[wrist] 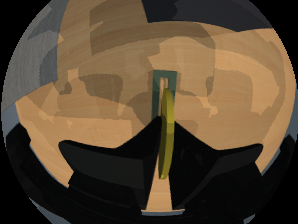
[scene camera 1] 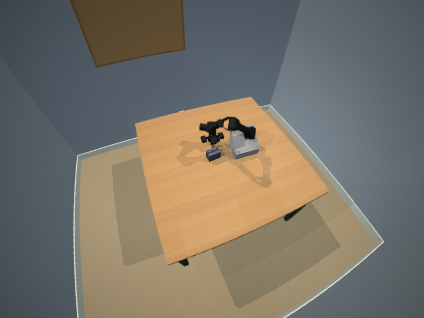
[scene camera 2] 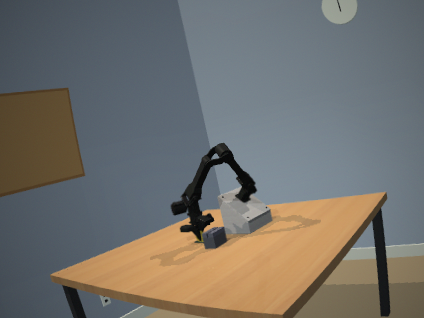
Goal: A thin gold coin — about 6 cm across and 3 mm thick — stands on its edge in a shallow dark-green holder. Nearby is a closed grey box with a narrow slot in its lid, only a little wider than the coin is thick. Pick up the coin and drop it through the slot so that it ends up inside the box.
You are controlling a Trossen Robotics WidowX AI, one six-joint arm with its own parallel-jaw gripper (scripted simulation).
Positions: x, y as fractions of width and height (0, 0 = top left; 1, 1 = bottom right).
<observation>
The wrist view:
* my gripper: 0.55, 0.54
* gold coin: 0.56, 0.61
</observation>
